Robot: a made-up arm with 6 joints. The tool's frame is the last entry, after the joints. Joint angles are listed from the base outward. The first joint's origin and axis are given. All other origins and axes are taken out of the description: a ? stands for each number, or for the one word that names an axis. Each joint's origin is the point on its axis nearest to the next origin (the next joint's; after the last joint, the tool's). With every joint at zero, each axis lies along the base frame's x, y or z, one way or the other. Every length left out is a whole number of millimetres.
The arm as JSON. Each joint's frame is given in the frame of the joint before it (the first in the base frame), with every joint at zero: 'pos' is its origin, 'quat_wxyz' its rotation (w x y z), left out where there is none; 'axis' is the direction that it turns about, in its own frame. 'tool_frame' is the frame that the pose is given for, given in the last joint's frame.
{
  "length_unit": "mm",
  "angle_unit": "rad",
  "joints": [
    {
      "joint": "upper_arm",
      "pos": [
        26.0,
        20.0,
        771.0
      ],
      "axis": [
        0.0,
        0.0,
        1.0
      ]
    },
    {
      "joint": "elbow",
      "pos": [
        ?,
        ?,
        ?
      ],
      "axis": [
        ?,
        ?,
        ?
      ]
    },
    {
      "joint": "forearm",
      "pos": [
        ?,
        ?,
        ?
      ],
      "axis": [
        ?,
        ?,
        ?
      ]
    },
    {
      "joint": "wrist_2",
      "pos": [
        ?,
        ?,
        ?
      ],
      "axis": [
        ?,
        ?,
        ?
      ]
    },
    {
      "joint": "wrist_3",
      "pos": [
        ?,
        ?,
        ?
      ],
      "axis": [
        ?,
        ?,
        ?
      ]
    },
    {
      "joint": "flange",
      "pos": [
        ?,
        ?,
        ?
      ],
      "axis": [
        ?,
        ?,
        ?
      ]
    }
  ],
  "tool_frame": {
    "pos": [
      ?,
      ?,
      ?
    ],
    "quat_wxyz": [
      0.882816,
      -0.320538,
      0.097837,
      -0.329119
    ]
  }
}
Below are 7 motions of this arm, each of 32 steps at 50 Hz.
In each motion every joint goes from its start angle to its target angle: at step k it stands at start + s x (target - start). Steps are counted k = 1, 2, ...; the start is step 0. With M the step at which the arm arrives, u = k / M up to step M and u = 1 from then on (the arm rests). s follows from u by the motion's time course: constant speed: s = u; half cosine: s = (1 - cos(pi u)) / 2; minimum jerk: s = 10 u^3 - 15 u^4 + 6 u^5.
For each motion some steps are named. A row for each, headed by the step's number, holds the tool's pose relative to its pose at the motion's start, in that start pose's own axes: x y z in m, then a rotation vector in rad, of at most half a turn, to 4 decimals.
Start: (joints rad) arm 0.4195 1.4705 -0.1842 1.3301 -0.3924 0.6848
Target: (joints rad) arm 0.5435 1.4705 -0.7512 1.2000 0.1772 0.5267
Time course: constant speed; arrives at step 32
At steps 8, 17, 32:
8: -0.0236 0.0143 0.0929 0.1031 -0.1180 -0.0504
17: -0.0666 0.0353 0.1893 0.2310 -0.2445 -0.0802
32: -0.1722 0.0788 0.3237 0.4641 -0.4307 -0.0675

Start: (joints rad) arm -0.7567 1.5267 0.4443 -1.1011 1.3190 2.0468
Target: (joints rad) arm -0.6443 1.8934 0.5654 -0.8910 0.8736 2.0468
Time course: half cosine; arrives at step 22
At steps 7, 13, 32:
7: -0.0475 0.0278 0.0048 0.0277 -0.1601 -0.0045
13: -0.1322 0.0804 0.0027 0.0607 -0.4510 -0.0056
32: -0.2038 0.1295 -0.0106 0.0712 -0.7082 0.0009

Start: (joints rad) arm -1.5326 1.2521 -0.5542 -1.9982 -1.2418 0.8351
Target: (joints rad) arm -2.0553 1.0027 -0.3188 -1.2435 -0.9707 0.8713
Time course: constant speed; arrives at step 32
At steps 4, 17, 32:
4: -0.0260 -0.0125 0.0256 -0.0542 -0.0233 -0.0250
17: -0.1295 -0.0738 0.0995 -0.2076 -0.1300 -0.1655
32: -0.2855 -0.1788 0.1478 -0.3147 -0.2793 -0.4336

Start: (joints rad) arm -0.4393 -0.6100 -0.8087 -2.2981 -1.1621 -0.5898
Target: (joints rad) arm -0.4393 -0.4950 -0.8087 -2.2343 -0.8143 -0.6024
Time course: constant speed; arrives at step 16
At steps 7, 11, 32:
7: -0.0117 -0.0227 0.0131 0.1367 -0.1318 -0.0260
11: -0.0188 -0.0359 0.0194 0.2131 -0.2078 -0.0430
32: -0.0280 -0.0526 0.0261 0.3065 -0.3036 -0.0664

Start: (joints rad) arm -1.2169 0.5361 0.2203 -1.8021 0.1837 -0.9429
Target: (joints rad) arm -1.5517 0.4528 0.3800 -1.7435 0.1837 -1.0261
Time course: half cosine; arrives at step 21
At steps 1, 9, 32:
1: -0.0009 0.0013 0.0008 0.0005 -0.0005 0.0023
9: -0.0710 0.0883 0.0564 0.0329 -0.0396 0.1592
32: -0.2163 0.2014 0.1428 0.0643 -0.1180 0.4068

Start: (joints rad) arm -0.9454 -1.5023 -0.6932 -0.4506 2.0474 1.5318
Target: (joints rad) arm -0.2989 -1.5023 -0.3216 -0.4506 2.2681 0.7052
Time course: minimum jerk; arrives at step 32
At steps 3, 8, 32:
3: -0.0003 0.0005 0.0009 0.0029 0.0086 0.0032
8: -0.0040 0.0079 0.0127 0.0415 0.1249 0.0435
32: -0.0236 0.1116 0.0636 0.3198 1.1688 0.0588

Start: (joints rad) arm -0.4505 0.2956 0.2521 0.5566 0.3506 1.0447
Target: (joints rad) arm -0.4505 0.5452 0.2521 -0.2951 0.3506 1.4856
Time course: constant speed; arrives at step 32
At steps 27, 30, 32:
27: -0.2278 0.1935 0.1283 0.0797 0.2345 0.3519
30: -0.2561 0.2071 0.1464 0.0835 0.2583 0.3965
32: -0.2750 0.2153 0.1587 0.0855 0.2738 0.4268

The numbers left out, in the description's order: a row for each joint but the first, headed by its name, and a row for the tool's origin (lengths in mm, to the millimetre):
elbow: xyz 10.0 -11.0 0.0, axis 0.0 1.0 0.0
forearm: xyz -6.0 0.0 467.0, axis 0.0 -1.0 0.0
wrist_2: xyz 610.0 0.0 22.0, axis -1.0 0.0 0.0
wrist_3: xyz 0.0 -221.0 -6.0, axis 0.0 -1.0 0.0
flange: xyz 38.0 0.0 7.0, axis -1.0 0.0 0.0
tool: xyz 0.0 14.0 12.0

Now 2 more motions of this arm.
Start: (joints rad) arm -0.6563 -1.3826 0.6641 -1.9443 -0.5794 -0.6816
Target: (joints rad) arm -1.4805 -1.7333 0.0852 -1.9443 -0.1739 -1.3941
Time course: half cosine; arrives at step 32
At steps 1, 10, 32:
1: 0.0009 -0.0004 -0.0009 0.0013 0.0003 -0.0012
10: 0.0715 -0.0467 -0.0778 0.1210 0.0081 -0.1087
32: 0.1695 -0.3213 -0.3029 0.4326 -0.2099 -0.3535

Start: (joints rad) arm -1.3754 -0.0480 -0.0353 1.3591 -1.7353 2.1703
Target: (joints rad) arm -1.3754 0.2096 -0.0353 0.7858 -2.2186 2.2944
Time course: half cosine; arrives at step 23
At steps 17, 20, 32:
17: 0.2074 -0.1089 -0.0119 0.0431 -0.6899 -0.3550
20: 0.2349 -0.1274 -0.0084 0.0405 -0.7924 -0.4028
32: 0.2444 -0.1341 -0.0069 0.0391 -0.8288 -0.4195

